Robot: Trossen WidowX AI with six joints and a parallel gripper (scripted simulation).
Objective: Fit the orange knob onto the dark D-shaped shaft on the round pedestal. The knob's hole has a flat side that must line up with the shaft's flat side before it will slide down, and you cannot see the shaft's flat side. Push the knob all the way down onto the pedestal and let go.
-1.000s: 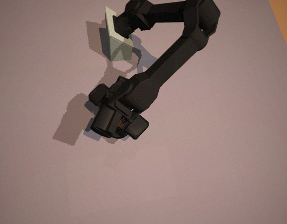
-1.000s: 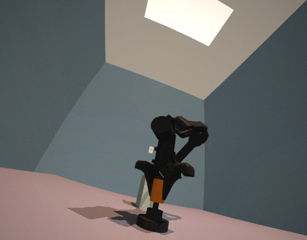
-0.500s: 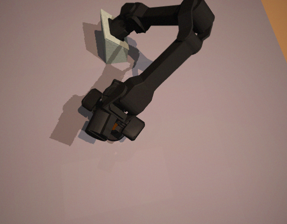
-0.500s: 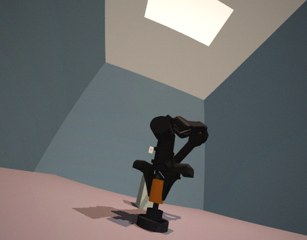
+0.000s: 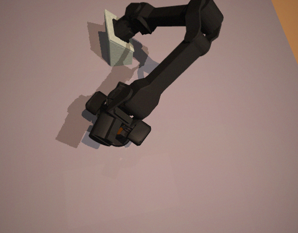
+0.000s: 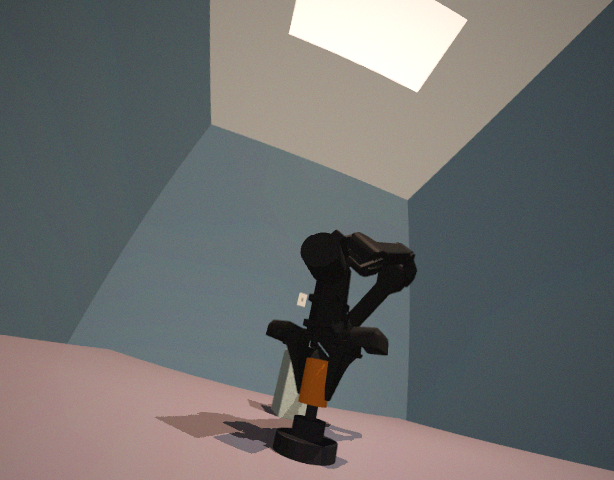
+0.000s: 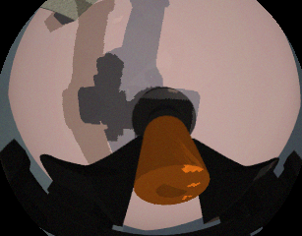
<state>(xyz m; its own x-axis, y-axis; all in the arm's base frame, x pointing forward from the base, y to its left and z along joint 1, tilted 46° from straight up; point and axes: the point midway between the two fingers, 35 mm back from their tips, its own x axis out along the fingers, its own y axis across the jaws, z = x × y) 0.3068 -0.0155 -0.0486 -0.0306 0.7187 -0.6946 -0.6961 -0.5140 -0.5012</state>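
Now: the orange knob 2 cm above my gripper tip. Also, from my gripper tip: round pedestal (4 cm below).
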